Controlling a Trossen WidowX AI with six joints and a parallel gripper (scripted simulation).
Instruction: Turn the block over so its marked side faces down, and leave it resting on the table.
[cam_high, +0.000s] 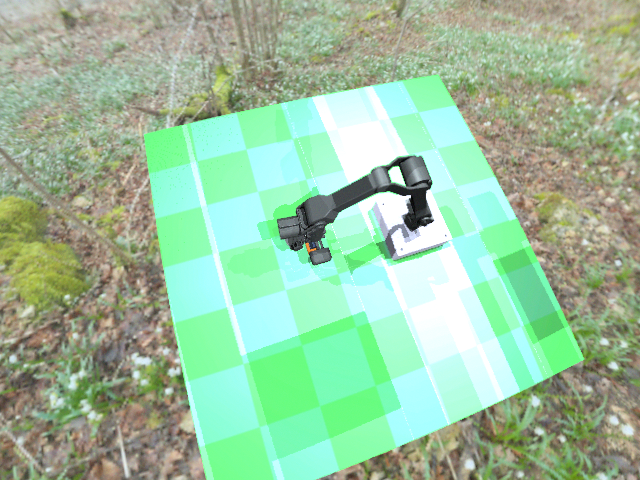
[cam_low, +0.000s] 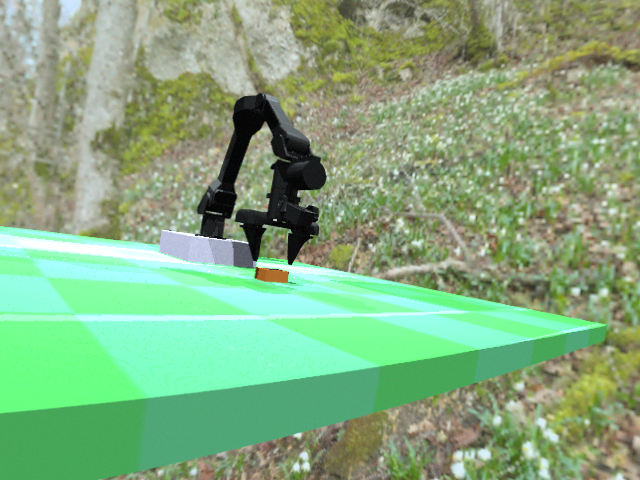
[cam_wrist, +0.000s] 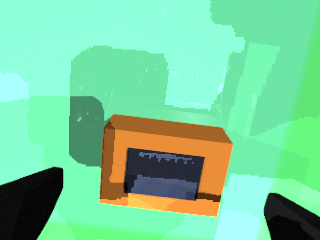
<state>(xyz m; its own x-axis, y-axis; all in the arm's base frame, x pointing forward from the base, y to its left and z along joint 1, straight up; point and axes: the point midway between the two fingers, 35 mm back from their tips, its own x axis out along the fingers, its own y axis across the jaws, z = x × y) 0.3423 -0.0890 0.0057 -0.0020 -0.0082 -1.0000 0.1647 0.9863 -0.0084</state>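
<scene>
My gripper tip is now 20 mm above the orange block.
</scene>
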